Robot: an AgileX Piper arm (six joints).
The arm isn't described. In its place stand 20 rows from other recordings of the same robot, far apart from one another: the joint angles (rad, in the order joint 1, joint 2, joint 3, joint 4, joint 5, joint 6), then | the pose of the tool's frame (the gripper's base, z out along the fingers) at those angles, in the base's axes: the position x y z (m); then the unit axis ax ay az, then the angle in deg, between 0 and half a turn.
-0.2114, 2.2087, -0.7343, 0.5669, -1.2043, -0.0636 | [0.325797 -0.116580 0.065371 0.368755 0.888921 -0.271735 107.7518]
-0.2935, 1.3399, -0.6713, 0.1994, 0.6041, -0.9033 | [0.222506 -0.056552 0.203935 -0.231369 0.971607 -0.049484 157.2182]
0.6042, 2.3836, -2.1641, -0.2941, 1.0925, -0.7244 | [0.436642 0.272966 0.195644 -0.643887 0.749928 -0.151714 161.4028]
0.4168, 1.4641, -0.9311, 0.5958, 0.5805, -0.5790 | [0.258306 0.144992 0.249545 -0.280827 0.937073 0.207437 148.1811]
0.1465, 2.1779, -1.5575, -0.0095, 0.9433, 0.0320 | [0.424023 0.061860 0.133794 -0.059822 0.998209 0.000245 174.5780]
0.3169, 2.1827, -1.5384, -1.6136, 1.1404, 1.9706 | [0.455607 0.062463 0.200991 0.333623 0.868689 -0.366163 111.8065]
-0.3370, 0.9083, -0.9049, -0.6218, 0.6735, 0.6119 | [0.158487 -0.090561 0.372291 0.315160 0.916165 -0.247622 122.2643]
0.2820, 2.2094, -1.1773, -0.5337, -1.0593, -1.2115 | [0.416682 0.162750 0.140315 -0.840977 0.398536 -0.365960 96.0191]
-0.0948, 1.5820, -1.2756, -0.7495, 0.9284, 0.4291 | [0.326732 -0.080929 0.307970 0.090814 0.948020 -0.304975 151.2746]
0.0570, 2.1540, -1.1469, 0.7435, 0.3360, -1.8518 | [0.389862 0.042588 0.069567 -0.580862 0.813972 -0.007079 153.9228]
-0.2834, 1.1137, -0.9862, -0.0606, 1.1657, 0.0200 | [0.184767 -0.059087 0.320459 0.144176 0.988081 -0.053941 159.7430]
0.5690, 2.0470, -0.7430, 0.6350, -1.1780, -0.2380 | [0.319094 0.144884 0.119489 -0.007724 0.999771 -0.019947 95.8343]
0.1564, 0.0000, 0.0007, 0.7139, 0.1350, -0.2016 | [0.054211 0.016667 0.203750 0.123987 0.931984 0.340637 98.5728]
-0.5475, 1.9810, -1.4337, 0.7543, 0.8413, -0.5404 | [0.378403 -0.176292 0.203701 0.217380 0.954606 0.203651 149.3027]
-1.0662, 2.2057, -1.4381, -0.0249, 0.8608, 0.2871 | [0.196729 -0.359762 0.095865 0.619881 0.784562 -0.014465 178.8473]
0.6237, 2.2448, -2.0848, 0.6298, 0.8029, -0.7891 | [0.397390 0.333425 0.265875 -0.516026 0.812293 0.271842 139.5023]
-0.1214, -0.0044, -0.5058, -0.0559, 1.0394, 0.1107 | [-0.005920 -0.003693 0.280773 0.116797 0.992487 -0.036433 115.3742]
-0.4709, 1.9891, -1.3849, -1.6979, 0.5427, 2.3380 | [0.379455 -0.245491 0.227202 0.641875 0.734853 -0.219061 115.7990]
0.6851, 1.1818, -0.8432, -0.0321, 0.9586, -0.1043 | [0.163429 0.130457 0.272763 -0.390543 0.919800 0.037996 159.7191]
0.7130, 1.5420, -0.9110, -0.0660, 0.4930, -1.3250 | [0.230888 0.195908 0.217224 -0.859610 0.500196 -0.104279 151.6838]
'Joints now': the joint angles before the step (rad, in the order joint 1, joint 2, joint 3, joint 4, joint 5, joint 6). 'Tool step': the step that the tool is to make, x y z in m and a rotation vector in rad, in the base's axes. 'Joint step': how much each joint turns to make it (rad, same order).
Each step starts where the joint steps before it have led.
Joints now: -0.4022 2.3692 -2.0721 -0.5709 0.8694 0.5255
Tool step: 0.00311 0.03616 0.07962 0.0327 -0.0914 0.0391
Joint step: 0.0607 -0.0953 -0.1331 0.1117 0.1426 -0.0779
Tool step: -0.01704 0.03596 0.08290 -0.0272 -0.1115 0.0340
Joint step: 0.0600 -0.1203 -0.0958 0.0162 0.1032 -0.0231
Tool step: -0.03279 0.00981 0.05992 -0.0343 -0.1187 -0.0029
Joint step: 0.0013 -0.1287 -0.0011 -0.0017 0.0073 0.0010
